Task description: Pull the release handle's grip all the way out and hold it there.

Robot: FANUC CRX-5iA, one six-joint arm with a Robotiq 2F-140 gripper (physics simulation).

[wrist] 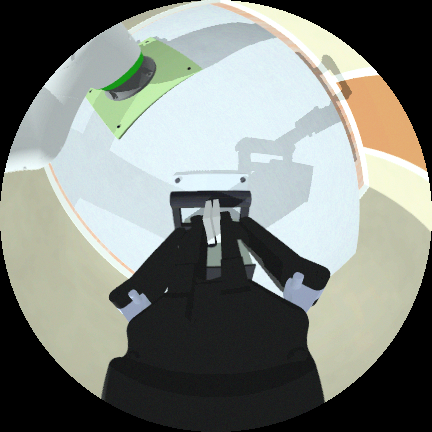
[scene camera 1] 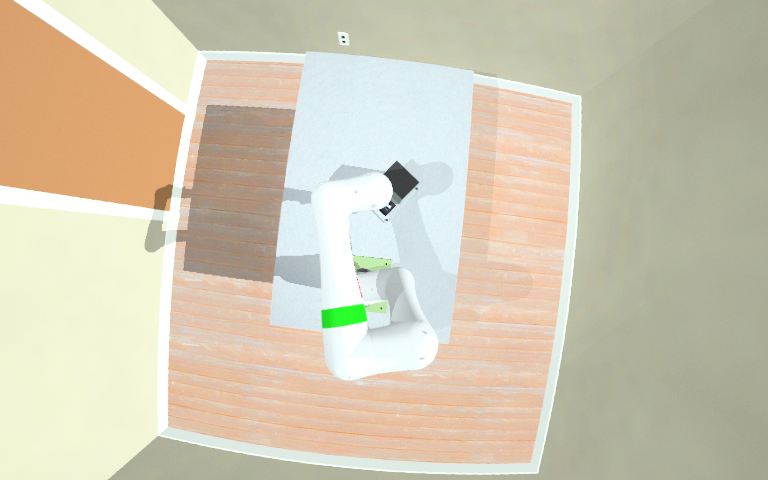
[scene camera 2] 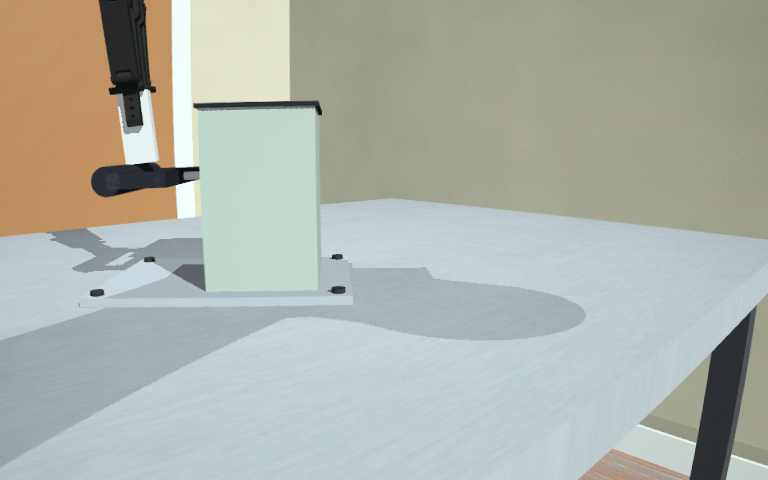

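The release handle (scene camera 2: 127,180) (wrist: 185,199) is a dark frame with a round grip bar, sticking out level from one side of a pale green housing (scene camera 2: 260,198) (wrist: 215,257). A short stretch of light rod shows between handle and housing in scene camera 2. My gripper (scene camera 2: 141,158) (wrist: 213,209) is shut and empty, pointing down. Its white finger pads are together, and their tips are at the top of the handle, over the middle of the grip bar's length in the wrist view. Whether they touch it I cannot tell. In scene camera 1 the arm hides most of the gripper and handle.
The housing has a black lid (scene camera 1: 400,180) (scene camera 2: 257,105) and stands on a bolted base plate (scene camera 2: 226,300) (wrist: 210,179) on the grey table (scene camera 1: 385,113) (scene camera 2: 424,384). My white arm (scene camera 1: 339,254) rises from a green mounting plate (scene camera 1: 373,263) (wrist: 170,85).
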